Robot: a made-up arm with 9 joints. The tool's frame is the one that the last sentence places.
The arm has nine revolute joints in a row. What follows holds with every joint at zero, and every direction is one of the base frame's. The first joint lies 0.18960 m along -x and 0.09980 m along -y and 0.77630 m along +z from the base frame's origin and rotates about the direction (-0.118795, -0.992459, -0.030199), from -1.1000 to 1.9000 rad. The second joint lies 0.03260 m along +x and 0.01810 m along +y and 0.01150 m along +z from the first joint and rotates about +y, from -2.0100 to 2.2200 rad. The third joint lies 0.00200 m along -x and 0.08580 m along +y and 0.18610 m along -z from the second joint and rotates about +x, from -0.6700 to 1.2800 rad. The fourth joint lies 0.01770 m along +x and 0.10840 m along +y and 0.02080 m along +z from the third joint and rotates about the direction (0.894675, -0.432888, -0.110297), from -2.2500 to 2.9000 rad. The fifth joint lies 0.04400 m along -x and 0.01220 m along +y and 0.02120 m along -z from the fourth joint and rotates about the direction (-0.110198, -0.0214, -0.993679), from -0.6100 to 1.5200 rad. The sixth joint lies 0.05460 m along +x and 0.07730 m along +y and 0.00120 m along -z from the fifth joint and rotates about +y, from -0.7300 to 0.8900 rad. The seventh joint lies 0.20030 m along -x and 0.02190 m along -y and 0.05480 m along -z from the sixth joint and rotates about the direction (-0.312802, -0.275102, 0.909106), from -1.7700 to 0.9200 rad. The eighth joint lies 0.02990 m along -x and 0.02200 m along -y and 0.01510 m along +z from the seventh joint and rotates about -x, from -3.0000 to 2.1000 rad. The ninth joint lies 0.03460 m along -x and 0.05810 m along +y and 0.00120 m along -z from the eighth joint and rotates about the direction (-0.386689, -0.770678, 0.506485), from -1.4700 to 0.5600 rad. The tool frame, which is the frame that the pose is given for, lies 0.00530 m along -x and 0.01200 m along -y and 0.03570 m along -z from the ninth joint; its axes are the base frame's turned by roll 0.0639, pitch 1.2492 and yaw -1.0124 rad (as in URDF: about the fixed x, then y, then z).
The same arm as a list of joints. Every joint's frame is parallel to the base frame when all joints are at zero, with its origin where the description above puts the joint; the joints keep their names.
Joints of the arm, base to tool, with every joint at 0 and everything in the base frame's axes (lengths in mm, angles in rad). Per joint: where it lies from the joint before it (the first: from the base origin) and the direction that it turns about. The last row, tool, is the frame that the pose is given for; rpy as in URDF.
joint 1: axis -0.118795 -0.992459 -0.030199 xyz -189.6 -99.8 776.3
joint 2: axis +y xyz 32.6 18.1 11.5
joint 3: axis +x xyz -2.0 85.8 -186.1
joint 4: axis 0.894675 -0.432888 -0.110297 xyz 17.7 108.4 20.8
joint 5: axis -0.110198 -0.0214 -0.993679 xyz -44.0 12.2 -21.2
joint 6: axis +y xyz 54.6 77.3 -1.2
joint 7: axis -0.312802 -0.275102 0.909106 xyz -200.3 -21.9 -54.8
joint 8: axis -x xyz -29.9 -22.0 15.1
joint 9: axis -0.386689 -0.770678 0.506485 xyz -34.6 58.1 -1.2
tool: xyz -5.3 -12.0 -35.7 rpy 0.0639 1.2492 -1.0124
Joint limits (rad, base to tool): -1.1000..1.9000 -2.0100..2.2200 -0.6700..1.2800 -2.2500..2.9000 -0.6100..1.5200 -0.7300..0.8900 -1.7700..0.9200 -3.0000..2.1000 -1.4700..0.5600

